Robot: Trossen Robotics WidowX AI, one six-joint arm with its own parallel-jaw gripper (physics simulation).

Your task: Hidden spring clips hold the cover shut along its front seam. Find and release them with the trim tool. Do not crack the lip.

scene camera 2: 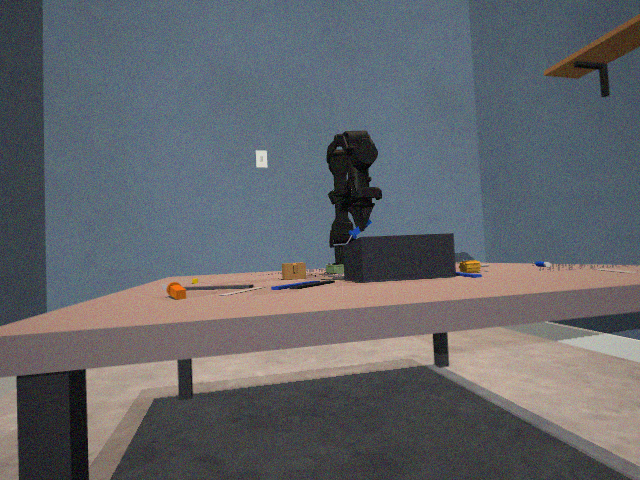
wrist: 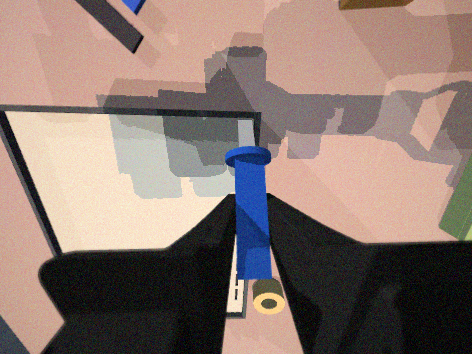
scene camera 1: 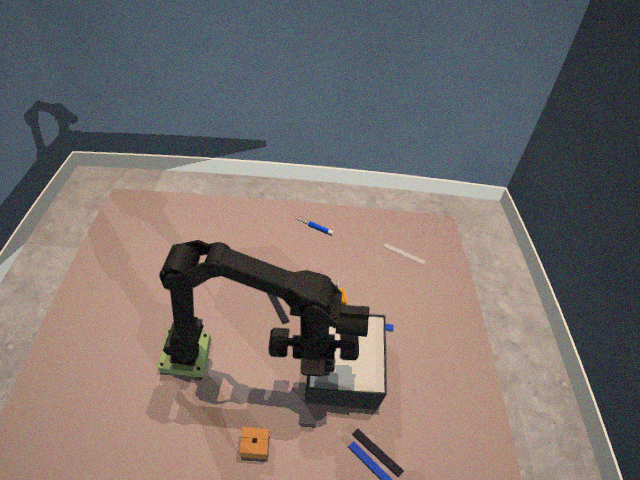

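Where they show: gripper, fingertip midpoint: [scene camera 2: 360,231] [wrist: 248,200]; arm's base, origin of the base link: [scene camera 2: 343,263] [scene camera 1: 184,353].
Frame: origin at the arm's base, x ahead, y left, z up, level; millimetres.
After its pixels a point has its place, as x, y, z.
The dark box [scene camera 1: 346,399] @(411, -83, 19) [scene camera 2: 400,258] @(498, 4, 19) [wrist: 30,185] @(493, -26, 69) has a cream cover [scene camera 1: 371,356] @(463, 15, 64) [wrist: 95,210] @(452, -1, 64). Small dark slots show near the cover's right edge in the wrist view, low between the fingers. The gripper [scene camera 2: 363,226] @(322, -31, 93) [wrist: 252,202] @(322, -31, 93) is shut on the blue handle of the trim tool [scene camera 2: 354,233] @(330, -51, 89) [wrist: 251,215] @(321, -33, 112), above the box edge nearest the arm's base. In scene view 2 the tool's thin grey bent blade reaches down left beside the box's upper left corner. The arm hides fingers and tool in scene view 1. Blade contact with the seam and the clips cannot be made out.
An orange block [scene camera 1: 248,452] @(199, -233, 15) [scene camera 2: 293,271] @(235, -208, -8), a black bar [scene camera 1: 378,452] @(496, -197, -24) [wrist: 112,22] @(460, -165, -25) and a blue bar [scene camera 1: 368,459] @(472, -216, -23) lie near the box. A yellow object [scene camera 2: 469,266] @(412, 229, -12) lies beyond it. A blue screwdriver [scene camera 1: 319,227] @(318, 527, -19) and white stick [scene camera 1: 404,253] @(606, 459, -28) lie farther off.
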